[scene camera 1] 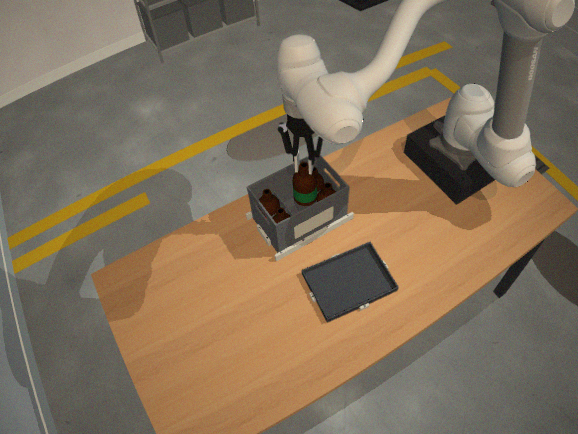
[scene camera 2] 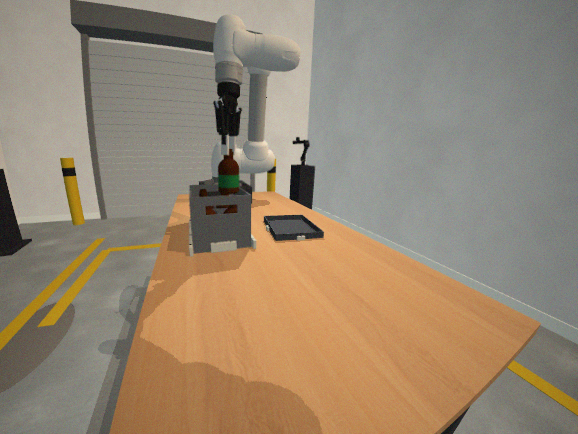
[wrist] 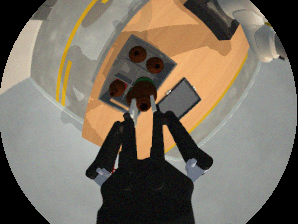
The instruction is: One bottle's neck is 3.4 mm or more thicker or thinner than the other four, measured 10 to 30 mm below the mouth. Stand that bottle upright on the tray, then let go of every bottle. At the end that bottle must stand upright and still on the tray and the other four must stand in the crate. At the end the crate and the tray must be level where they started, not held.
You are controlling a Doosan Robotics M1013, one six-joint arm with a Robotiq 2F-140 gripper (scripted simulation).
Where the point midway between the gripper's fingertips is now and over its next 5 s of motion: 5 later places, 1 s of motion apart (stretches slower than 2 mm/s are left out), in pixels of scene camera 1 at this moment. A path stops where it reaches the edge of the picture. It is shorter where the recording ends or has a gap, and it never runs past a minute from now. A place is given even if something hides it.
The gripper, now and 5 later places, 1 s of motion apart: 304, 169; 304, 166; 304, 164; 307, 168; 315, 178; 328, 192
